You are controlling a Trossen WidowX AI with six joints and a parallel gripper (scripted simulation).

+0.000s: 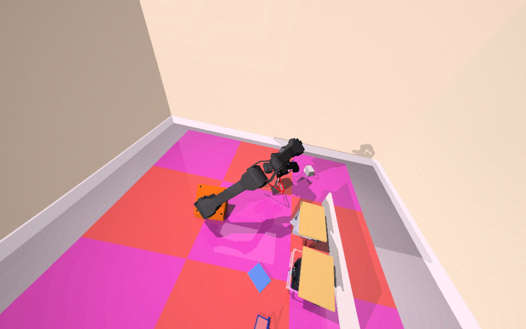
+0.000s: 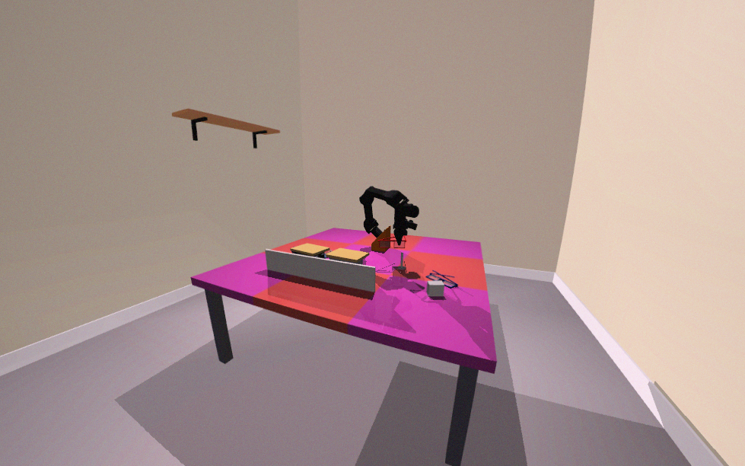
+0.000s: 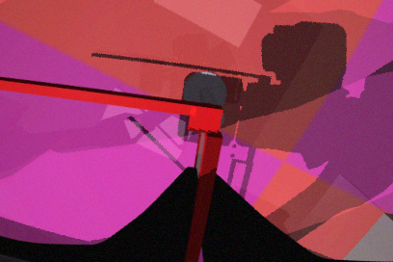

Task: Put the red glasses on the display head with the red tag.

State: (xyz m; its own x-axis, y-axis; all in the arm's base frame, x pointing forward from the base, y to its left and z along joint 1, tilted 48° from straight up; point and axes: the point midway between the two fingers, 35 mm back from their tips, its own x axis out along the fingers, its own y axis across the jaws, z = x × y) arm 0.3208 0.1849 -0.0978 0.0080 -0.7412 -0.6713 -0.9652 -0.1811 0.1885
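Right now my gripper tip is 20 mm to the right of the stand and 100 mm above it. Round my gripper tip: white wall: 280 mm ahead, 330 mm to the right, 70 mm below; blue card: 50 mm behind, 440 mm to the right, 120 mm below; white block: 240 mm ahead, 200 mm to the left, 100 mm below.
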